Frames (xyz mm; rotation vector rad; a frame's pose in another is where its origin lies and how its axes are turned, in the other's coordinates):
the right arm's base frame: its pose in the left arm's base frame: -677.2 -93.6 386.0 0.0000 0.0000 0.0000
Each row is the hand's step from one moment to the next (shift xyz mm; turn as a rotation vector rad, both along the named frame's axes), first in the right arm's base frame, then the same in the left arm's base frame.
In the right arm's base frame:
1: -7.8 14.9 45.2 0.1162 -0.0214 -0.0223
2: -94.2 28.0 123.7 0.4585 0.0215 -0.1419
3: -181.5 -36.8 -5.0 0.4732 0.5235 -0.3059
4: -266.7 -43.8 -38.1 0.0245 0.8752 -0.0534
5: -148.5 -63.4 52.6 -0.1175 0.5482 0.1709
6: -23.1 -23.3 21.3 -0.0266 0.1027 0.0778
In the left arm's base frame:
1: -7.8 14.9 45.2 0.1162 -0.0214 -0.0223
2: -94.2 28.0 123.7 0.4585 0.0215 -0.1419
3: -181.5 -36.8 -5.0 0.4732 0.5235 -0.3059
4: -266.7 -43.8 -38.1 0.0245 0.8752 -0.0534
5: -148.5 -63.4 52.6 -0.1175 0.5482 0.1709
6: -23.1 -23.3 21.3 -0.0266 0.1027 0.0778

